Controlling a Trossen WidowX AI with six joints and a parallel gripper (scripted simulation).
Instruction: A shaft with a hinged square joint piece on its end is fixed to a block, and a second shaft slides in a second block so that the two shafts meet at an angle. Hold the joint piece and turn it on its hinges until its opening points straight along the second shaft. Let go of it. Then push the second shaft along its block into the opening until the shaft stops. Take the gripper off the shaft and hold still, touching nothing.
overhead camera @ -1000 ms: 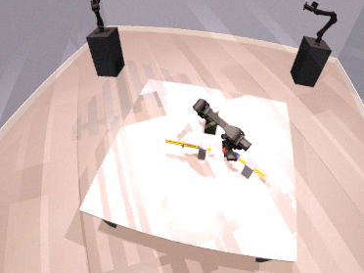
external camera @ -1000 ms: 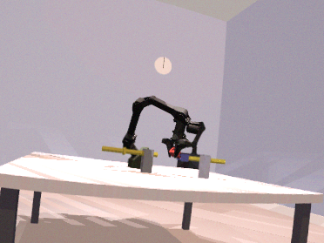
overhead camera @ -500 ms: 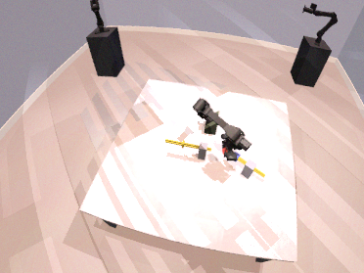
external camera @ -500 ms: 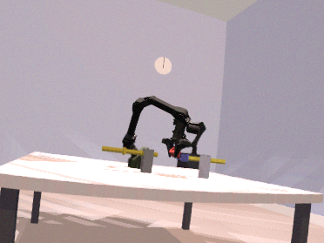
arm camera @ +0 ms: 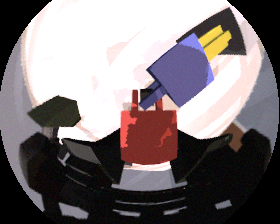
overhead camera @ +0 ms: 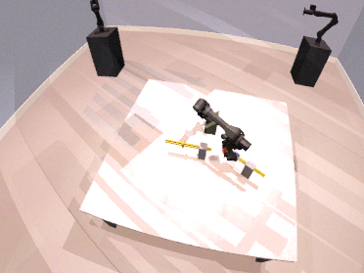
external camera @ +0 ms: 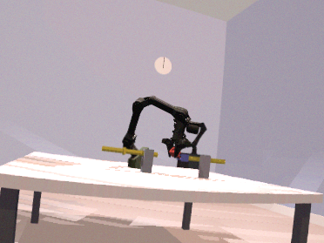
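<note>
Now: the red square joint piece 30 mm above my gripper tip, 20 mm to the left of it and 10 mm behind it.
</note>
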